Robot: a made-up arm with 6 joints.
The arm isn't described. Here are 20 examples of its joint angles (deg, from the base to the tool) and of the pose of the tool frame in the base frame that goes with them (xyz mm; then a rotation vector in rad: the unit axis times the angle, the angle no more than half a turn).
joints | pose
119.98 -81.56 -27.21 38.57 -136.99 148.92 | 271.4 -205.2 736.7 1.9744 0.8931 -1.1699
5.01 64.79 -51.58 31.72 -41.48 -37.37 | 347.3 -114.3 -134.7 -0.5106 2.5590 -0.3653
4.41 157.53 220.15 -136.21 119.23 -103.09 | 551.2 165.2 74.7 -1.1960 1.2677 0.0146
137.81 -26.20 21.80 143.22 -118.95 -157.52 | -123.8 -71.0 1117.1 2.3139 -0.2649 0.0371
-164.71 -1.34 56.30 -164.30 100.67 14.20 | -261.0 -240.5 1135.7 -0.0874 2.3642 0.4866
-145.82 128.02 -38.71 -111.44 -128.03 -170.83 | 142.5 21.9 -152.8 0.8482 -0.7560 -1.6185
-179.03 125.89 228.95 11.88 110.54 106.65 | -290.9 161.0 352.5 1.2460 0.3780 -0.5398
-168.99 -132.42 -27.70 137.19 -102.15 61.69 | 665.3 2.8 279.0 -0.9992 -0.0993 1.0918
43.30 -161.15 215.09 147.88 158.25 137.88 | 131.9 321.5 -125.8 -0.6222 2.4689 0.1122
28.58 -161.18 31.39 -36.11 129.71 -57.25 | -572.1 -467.6 -383.7 0.2945 0.4775 -0.1094
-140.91 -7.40 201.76 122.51 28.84 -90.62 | 424.5 227.5 311.2 2.3803 0.3952 -0.1290
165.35 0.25 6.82 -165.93 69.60 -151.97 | -567.9 -21.5 724.8 -1.6917 -0.6990 2.4297
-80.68 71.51 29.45 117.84 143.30 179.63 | 243.6 -995.4 78.7 2.2180 1.2167 0.9065
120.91 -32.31 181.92 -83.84 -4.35 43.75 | 444.4 -706.8 454.3 -1.8153 1.4159 0.1766
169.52 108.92 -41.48 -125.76 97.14 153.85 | 0.7 -100.9 -169.6 2.4420 1.3162 1.1611
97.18 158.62 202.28 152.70 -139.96 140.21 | -216.6 514.2 74.2 -2.3215 1.5285 -0.1342
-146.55 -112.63 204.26 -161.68 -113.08 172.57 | 212.2 -52.6 -463.7 -1.3194 -0.4479 -1.8067
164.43 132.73 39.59 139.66 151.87 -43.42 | -499.7 5.1 -762.2 0.1210 -1.2820 -0.4321
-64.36 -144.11 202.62 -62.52 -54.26 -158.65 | 3.0 -187.1 -559.2 -1.9371 0.4651 0.4366
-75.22 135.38 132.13 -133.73 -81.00 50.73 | 347.4 -857.5 -387.8 0.8629 -0.6891 0.3272
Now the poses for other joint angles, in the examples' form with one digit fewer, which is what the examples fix.
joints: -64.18 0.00 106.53 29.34 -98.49 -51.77
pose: -235 146 1198 0.713 -0.907 -1.411
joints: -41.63 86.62 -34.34 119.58 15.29 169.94
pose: 351 -200 -351 1.709 1.754 -1.599
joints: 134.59 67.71 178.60 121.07 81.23 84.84
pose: -188 66 817 -0.088 -1.719 -2.072
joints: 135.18 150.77 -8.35 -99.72 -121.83 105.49
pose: 190 -229 -360 0.277 -2.846 -0.977
